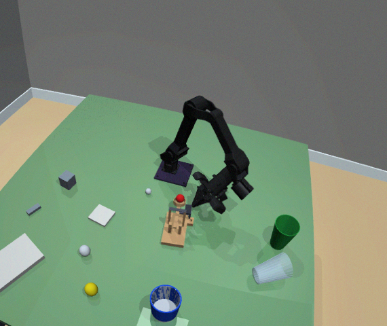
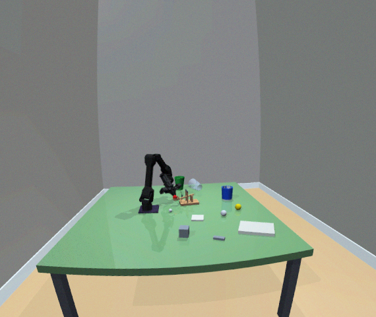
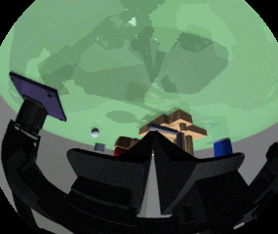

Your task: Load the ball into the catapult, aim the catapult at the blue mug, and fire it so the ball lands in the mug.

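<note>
The red ball is 5 cm to the right of my gripper tip and 2 cm above it. Round my gripper tip: white tile: 31 cm to the right, 14 cm ahead, 4 cm below; small white ball: 19 cm to the right, 4 cm behind, 3 cm below; wooden catapult: 6 cm ahead, 2 cm to the right, 1 cm above.
</note>
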